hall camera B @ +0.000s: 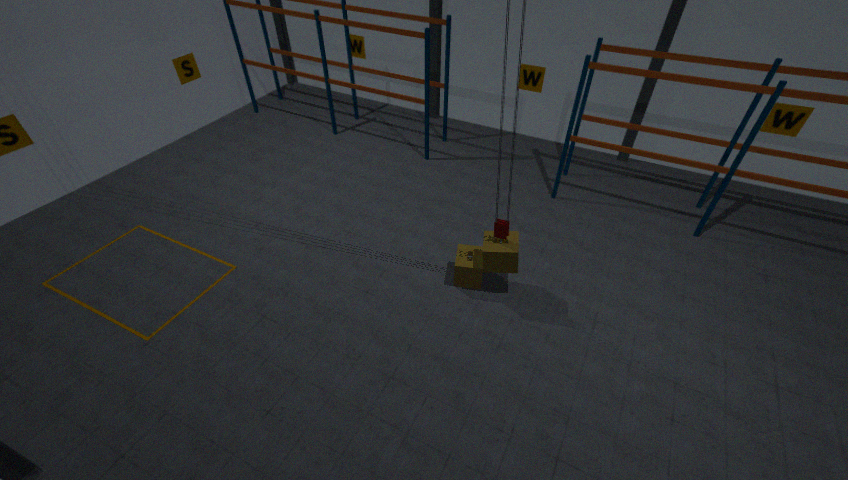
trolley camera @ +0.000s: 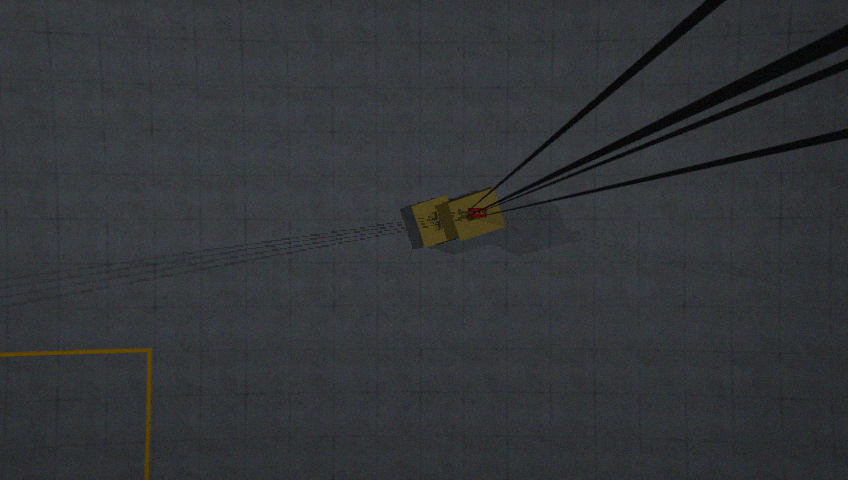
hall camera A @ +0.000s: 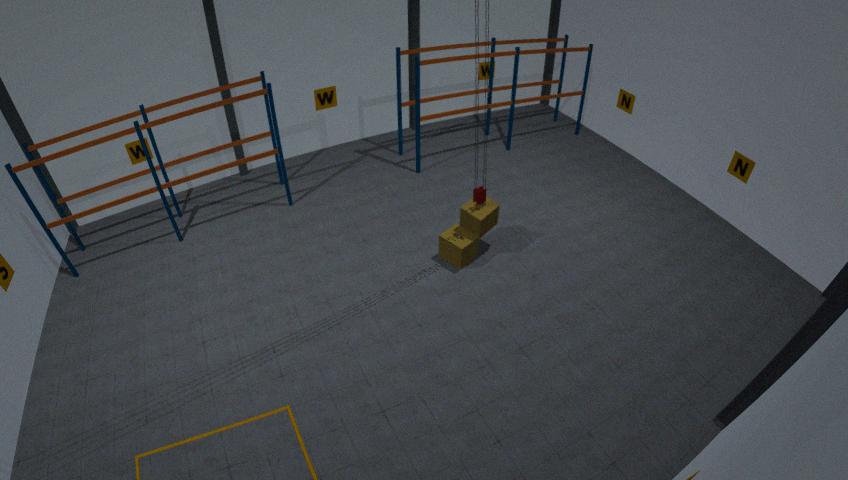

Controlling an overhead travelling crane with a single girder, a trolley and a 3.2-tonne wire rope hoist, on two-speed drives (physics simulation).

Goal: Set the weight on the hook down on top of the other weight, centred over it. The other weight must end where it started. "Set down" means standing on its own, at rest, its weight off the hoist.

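Note:
My gripper, the hook under the red block (hall camera A: 479,195) (hall camera B: 501,228) (trolley camera: 477,212), carries a yellow box-shaped weight (hall camera A: 478,221) (hall camera B: 501,262) (trolley camera: 479,229), which hangs level. The other yellow weight (hall camera A: 457,252) (hall camera B: 468,278) (trolley camera: 423,207) stands upright on the floor. The hung weight is higher and off to one side: in the trolley view it lies right of the standing weight and hides its right part. Both look turned about the same way in the trolley view. A dark shadow band crosses the standing weight's top. I cannot tell whether the two weights touch.
Two blue and orange racks stand along the W wall, one rack (hall camera A: 417,130) (hall camera B: 740,158) towards the N side, the other rack (hall camera A: 157,178) (hall camera B: 427,95) towards the S side. A yellow floor outline (hall camera A: 213,432) (hall camera B: 187,246) (trolley camera: 148,416) lies well away from the weights.

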